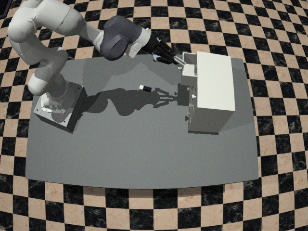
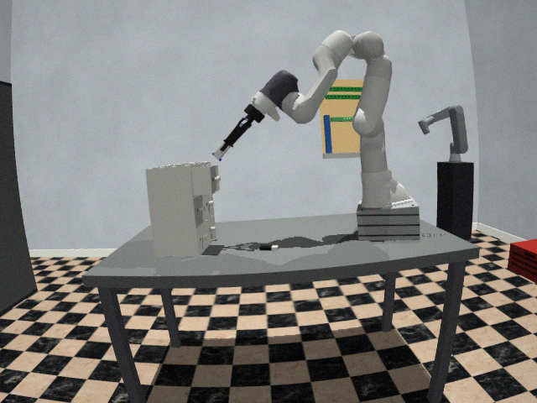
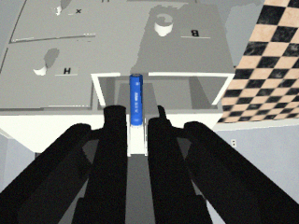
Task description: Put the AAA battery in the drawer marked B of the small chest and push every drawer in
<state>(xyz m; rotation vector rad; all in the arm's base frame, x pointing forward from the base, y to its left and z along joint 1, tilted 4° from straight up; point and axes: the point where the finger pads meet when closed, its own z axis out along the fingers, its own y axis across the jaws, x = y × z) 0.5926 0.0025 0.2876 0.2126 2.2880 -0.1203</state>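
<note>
My hand is 11 cm short of the drawer, 1 cm to the right of it and 12 cm above it. From my hand the other things lie so: black-and-white block: 15 cm behind, 6 cm to the left, 36 cm below; then blue AAA battery: 2 cm ahead, 2 cm below.
</note>
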